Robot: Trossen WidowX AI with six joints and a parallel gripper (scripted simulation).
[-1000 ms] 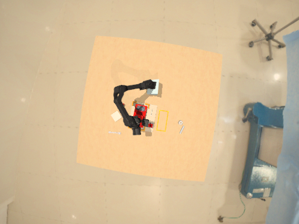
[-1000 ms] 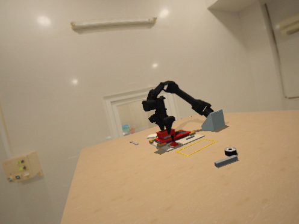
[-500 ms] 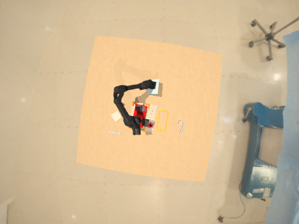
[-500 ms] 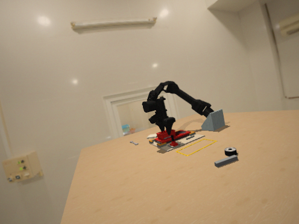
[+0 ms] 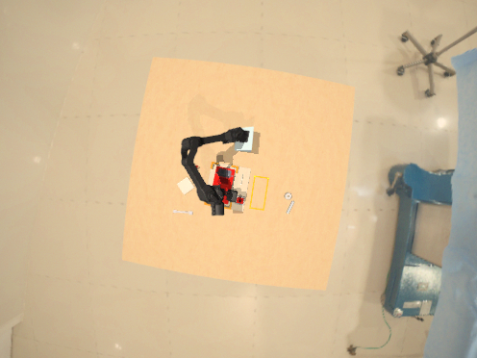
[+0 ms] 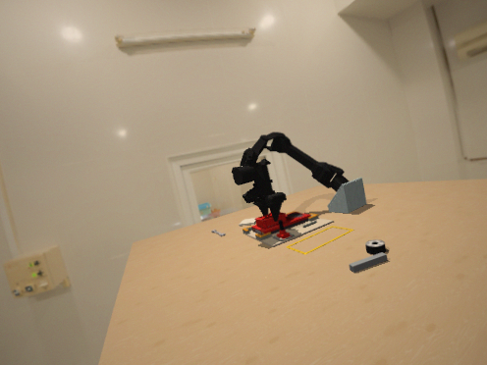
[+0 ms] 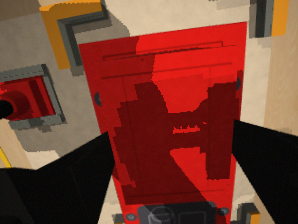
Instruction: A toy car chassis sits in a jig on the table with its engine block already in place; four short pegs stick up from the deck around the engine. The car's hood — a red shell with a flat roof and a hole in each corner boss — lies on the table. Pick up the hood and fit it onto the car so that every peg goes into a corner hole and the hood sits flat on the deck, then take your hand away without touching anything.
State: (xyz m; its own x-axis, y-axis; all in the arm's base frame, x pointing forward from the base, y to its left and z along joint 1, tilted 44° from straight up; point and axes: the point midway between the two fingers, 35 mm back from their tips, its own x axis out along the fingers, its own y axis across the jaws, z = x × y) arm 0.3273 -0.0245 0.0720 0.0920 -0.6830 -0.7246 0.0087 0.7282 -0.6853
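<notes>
Now: gripper tip 1 cm below the red hood. Also, from my gripper tip: thin grey piece 20 cm to the right, 16 cm ahead, 4 cm below; then white square 21 cm to the right, 3 cm below, 1 cm ahead; then black-and-white roller 38 cm to the left, 5 cm behind, 3 cm below.
</notes>
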